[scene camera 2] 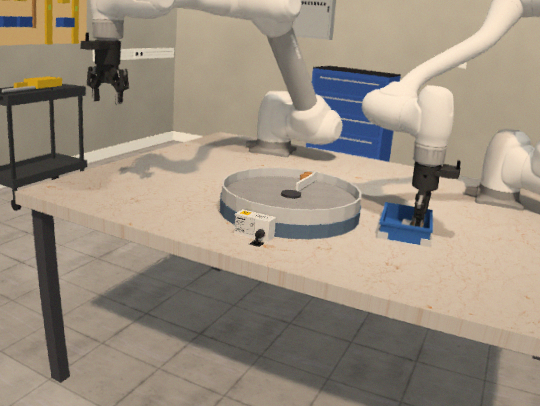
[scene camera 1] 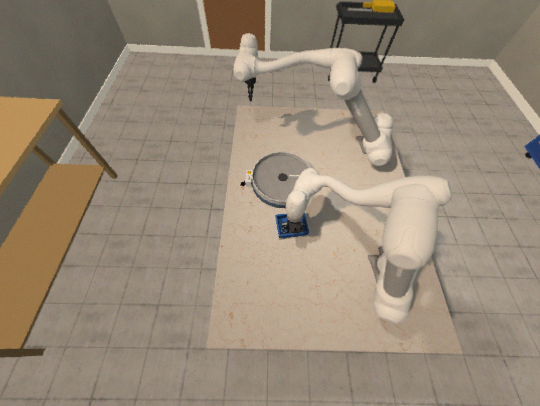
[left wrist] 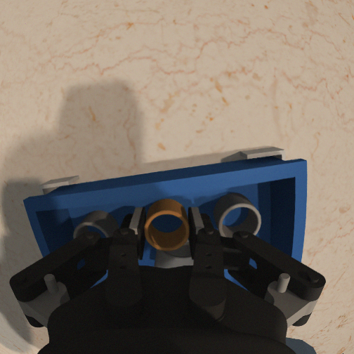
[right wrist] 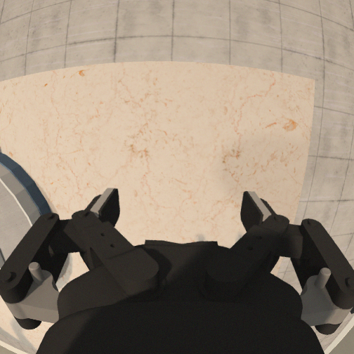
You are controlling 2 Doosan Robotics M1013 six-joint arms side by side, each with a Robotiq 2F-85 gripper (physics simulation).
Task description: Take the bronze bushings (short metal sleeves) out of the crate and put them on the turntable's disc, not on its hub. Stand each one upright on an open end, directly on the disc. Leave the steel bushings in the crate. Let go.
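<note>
The blue crate (scene camera 1: 278,219) (scene camera 2: 406,234) (left wrist: 165,181) stands beside the turntable. My left gripper (scene camera 2: 419,222) (left wrist: 166,218) is inside it, shut on a bronze bushing (left wrist: 167,245), whose open end faces the left wrist camera. Steel bushings stand at both sides (left wrist: 98,218) (left wrist: 237,204); another steel bushing (left wrist: 172,259) is partly hidden below the bronze one. On the turntable's grey disc (scene camera 1: 272,190) (scene camera 2: 255,191), an orange-brown piece (scene camera 2: 305,175), seemingly a bronze bushing, shows partly behind the white divider. The dark hub (scene camera 1: 282,177) (scene camera 2: 291,194) is at the disc's centre. My right gripper (scene camera 1: 250,98) (scene camera 2: 107,99) (right wrist: 180,202) is open and empty, high up.
A raised rim (scene camera 2: 280,212) surrounds the disc, and a thin white divider (scene camera 2: 307,180) runs from near the hub to the rim. A white box (scene camera 1: 249,177) (scene camera 2: 255,224) and a small black knob (scene camera 2: 259,235) are at the turntable's outer side. Both arms are mounted on the table (scene camera 1: 280,300) (scene camera 2: 150,210).
</note>
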